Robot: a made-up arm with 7 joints. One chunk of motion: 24 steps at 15 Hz.
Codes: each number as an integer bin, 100 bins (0 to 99) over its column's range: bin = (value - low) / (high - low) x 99, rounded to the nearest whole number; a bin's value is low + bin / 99 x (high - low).
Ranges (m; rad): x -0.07..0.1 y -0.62..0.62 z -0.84..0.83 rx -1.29..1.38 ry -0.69..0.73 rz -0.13..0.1
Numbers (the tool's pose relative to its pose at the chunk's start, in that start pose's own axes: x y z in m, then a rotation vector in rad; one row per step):
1: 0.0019 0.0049 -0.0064 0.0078 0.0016 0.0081
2: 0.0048 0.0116 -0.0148 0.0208 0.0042 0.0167
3: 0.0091 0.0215 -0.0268 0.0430 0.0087 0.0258
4: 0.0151 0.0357 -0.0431 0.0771 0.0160 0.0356
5: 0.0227 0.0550 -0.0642 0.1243 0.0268 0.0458
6: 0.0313 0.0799 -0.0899 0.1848 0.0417 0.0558
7: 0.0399 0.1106 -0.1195 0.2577 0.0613 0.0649
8: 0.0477 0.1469 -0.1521 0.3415 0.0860 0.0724
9: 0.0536 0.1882 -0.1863 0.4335 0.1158 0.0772
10: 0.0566 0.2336 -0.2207 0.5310 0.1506 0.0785
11: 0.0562 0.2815 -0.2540 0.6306 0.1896 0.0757
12: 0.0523 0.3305 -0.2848 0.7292 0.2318 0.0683
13: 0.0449 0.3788 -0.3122 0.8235 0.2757 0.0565
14: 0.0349 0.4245 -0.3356 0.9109 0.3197 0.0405
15: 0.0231 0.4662 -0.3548 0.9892 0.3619 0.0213
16: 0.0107 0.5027 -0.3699 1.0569 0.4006 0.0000
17: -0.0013 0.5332 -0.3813 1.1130 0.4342 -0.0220
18: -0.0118 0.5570 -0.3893 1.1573 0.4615 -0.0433
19: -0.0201 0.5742 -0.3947 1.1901 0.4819 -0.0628
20: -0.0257 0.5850 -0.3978 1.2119 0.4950 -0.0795
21: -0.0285 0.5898 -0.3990 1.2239 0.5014 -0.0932
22: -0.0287 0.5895 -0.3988 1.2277 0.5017 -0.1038
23: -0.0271 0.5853 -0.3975 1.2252 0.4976 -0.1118
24: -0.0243 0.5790 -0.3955 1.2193 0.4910 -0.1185
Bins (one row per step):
1: 42 50 49 48 48 59
2: 44 50 49 49 48 63
3: 46 51 48 49 49 67
4: 50 52 47 51 49 71
5: 54 54 46 52 50 76
6: 59 56 44 55 51 80
7: 64 58 43 57 52 84
8: 69 61 41 60 54 87
9: 72 65 39 64 56 89
10: 74 68 37 68 59 90
11: 73 72 35 71 61 89
12: 71 76 33 75 64 85
13: 67 80 31 78 67 80
14: 61 83 30 82 70 73
15: 54 87 29 85 73 65
16: 47 90 28 87 76 56
17: 40 92 27 89 78 46
18: 34 94 27 91 80 37
19: 29 95 26 92 82 29
20: 26 96 26 93 83 22
21: 24 97 26 93 83 16
22: 24 97 26 93 83 11
23: 25 96 26 93 83 8
24: 27 96 26 93 82 5

